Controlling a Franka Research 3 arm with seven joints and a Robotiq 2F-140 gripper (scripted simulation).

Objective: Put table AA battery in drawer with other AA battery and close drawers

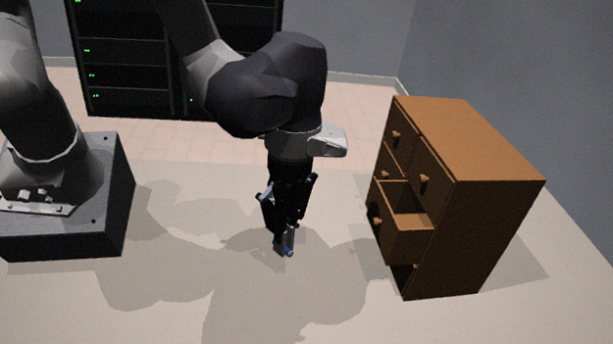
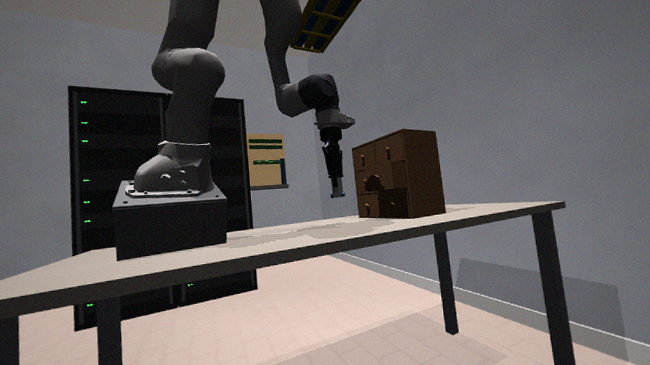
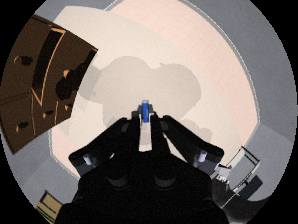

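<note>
Right now the blue AA battery is 3 cm below my hand.
</note>
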